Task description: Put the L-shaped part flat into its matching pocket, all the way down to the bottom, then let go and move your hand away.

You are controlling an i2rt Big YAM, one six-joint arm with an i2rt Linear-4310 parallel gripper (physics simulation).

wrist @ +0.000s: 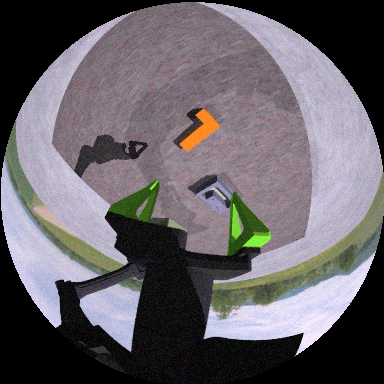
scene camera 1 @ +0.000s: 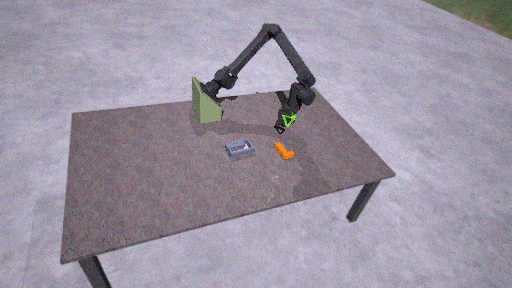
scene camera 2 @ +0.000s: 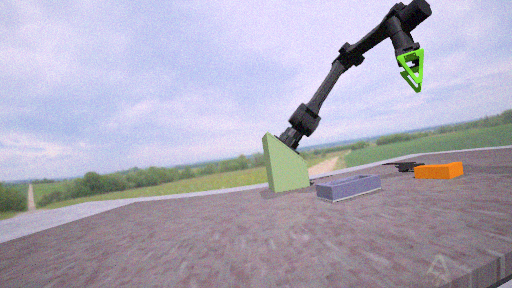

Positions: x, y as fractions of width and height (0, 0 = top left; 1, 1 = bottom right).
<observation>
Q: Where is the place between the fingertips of the gripper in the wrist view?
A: At 0.51, 0.49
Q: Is the gripper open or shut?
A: Open.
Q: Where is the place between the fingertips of the gripper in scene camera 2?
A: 0.82, 0.31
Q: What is the gripper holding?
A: Nothing.
</observation>
